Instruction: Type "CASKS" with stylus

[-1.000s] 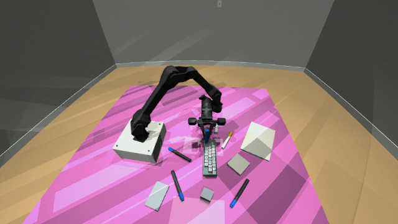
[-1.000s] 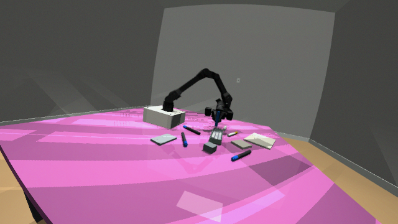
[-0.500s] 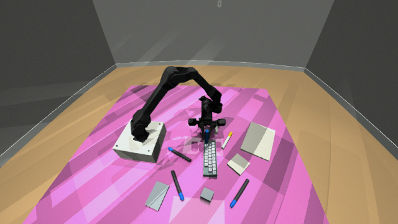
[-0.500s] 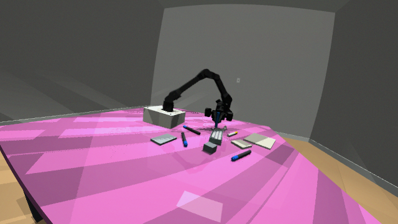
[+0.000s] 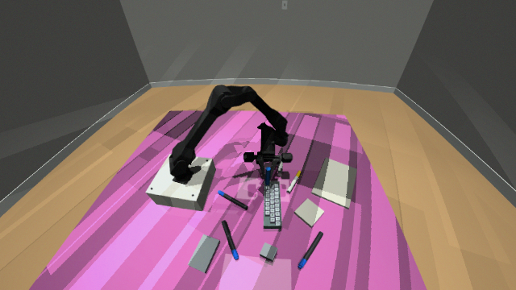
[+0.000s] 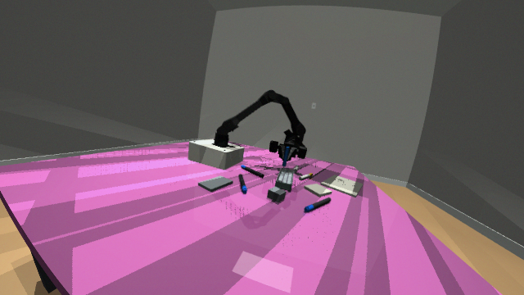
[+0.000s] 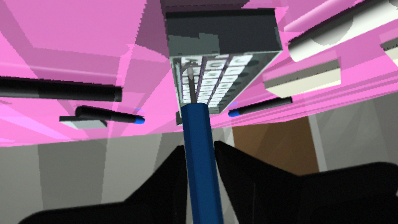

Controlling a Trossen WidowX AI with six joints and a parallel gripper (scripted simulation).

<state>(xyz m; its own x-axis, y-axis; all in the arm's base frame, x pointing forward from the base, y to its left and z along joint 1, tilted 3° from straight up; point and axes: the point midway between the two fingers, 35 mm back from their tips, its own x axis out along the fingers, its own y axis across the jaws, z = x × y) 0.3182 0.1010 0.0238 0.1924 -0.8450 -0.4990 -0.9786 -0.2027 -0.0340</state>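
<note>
The grey block is 5 cm ahead of my gripper tip, 24 cm to the right of it and 6 cm below it. The rest, counted from my gripper tip: stylus tip (5 cm below); blue stylus (1 cm below); white-and-yellow marker (11 cm ahead, 8 cm to the left, 7 cm below).
</note>
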